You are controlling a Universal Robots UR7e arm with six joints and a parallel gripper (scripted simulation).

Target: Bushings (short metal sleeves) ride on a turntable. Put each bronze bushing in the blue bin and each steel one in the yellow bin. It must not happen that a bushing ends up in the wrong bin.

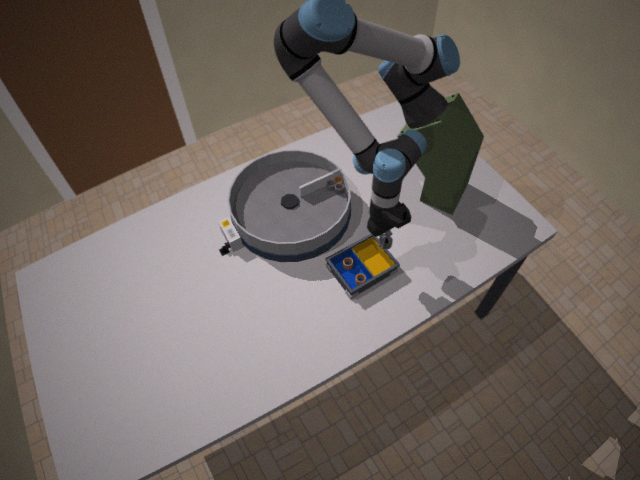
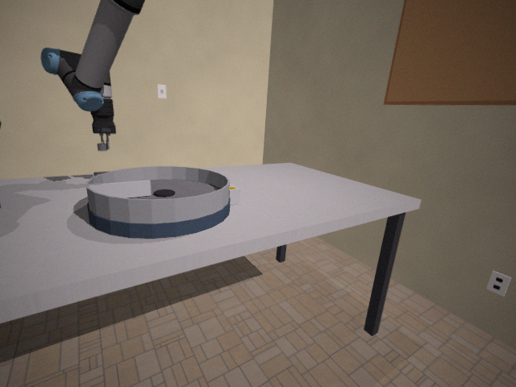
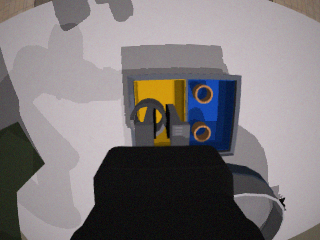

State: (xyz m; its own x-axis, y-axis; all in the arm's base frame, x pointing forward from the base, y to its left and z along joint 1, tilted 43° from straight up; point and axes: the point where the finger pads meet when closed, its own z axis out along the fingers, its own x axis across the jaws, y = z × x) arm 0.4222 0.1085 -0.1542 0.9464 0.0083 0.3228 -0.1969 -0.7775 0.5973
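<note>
Right now my hand is 4 cm short of the blue bin, 4 cm to the left of it and 14 cm above it. From my hand the other things lie so: grey turntable: 5 cm ahead, 39 cm to the right, 11 cm below.
</note>
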